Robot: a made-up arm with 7 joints.
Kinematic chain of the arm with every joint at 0, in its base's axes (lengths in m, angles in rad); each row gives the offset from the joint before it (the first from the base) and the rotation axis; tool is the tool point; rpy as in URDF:
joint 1: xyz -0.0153 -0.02 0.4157 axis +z
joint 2: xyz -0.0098 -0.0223 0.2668 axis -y
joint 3: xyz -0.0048 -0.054 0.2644 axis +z
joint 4: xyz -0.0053 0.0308 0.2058 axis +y
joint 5: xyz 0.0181 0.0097 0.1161 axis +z
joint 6: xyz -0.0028 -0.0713 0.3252 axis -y
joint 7: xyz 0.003 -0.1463 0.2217 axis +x
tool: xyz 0.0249 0.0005 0.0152 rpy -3.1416 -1.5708 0
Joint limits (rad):
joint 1: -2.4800..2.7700
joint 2: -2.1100..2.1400
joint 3: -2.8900..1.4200
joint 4: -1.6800..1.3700
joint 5: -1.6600..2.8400
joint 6: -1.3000..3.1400
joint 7: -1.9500..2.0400
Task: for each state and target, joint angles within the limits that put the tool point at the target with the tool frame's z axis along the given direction. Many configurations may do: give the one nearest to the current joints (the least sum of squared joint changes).
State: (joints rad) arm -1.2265 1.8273 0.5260 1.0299 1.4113 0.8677 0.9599
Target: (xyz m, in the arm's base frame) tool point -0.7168 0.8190 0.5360 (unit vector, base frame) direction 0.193 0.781 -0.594
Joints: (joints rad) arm -0.8042 2.0332 0.6482 0.2212 1.5788 0.7254 0.9366
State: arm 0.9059 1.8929 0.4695 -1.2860 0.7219 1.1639 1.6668
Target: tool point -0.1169 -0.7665 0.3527 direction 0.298 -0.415 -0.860
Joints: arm 0.5772 1.7084 0.5624 -1.5007 0.7680 1.5360 1.6713
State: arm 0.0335 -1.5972 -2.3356 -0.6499 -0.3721 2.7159 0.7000
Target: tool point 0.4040 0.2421 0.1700 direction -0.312 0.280 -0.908
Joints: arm 0.1537 -2.1100 -2.8900 -0.5212 0.1193 2.3823 1.2955
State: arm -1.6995 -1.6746 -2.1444 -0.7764 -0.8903 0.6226 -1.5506
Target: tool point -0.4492 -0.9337 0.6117 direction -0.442 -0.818 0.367
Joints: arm -2.0217 -1.4011 -2.2495 0.0922 -1.0872 1.4194 -1.5063
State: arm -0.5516 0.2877 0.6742 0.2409 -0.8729 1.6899 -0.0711
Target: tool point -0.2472 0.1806 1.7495 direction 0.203 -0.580 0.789
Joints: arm -0.7575 0.3356 0.1151 0.5794 -0.8754 1.0693 -0.0854
